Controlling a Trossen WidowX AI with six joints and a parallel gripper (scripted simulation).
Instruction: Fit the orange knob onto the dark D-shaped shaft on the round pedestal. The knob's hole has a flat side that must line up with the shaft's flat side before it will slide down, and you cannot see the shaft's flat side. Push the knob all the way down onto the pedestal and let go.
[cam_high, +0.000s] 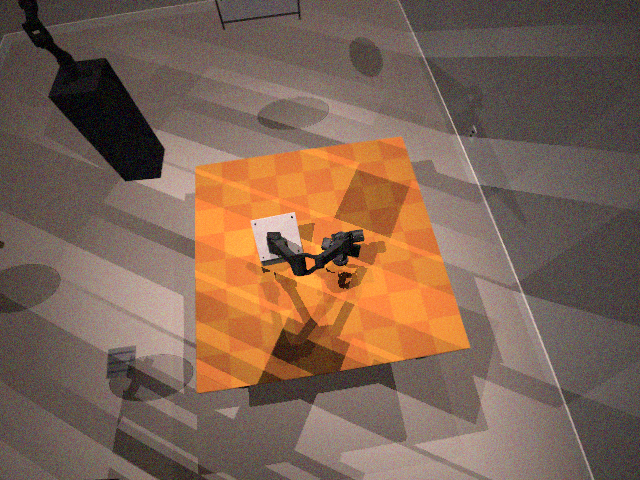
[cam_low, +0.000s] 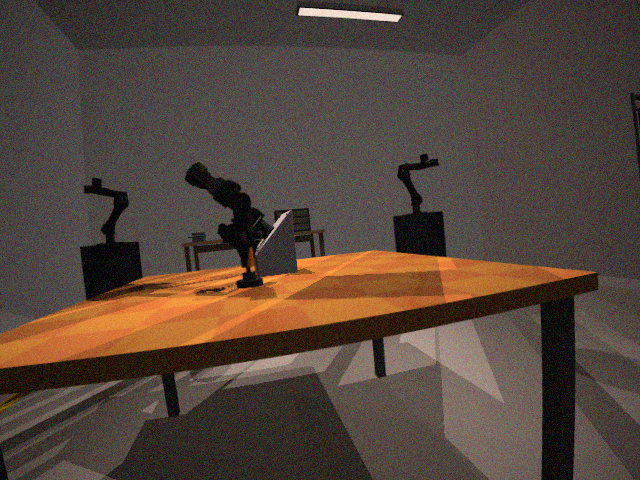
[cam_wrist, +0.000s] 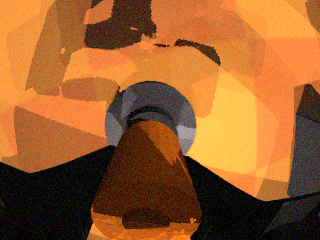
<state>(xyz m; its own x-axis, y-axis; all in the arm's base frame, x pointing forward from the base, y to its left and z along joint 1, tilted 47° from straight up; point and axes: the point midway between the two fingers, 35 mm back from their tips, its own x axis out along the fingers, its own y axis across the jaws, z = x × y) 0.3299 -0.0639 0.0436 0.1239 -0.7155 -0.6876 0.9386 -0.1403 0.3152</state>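
Right now my gripper tip is 2 cm below the orange knob. Also, from my gripper tip: round dark pedestal 4 cm below.
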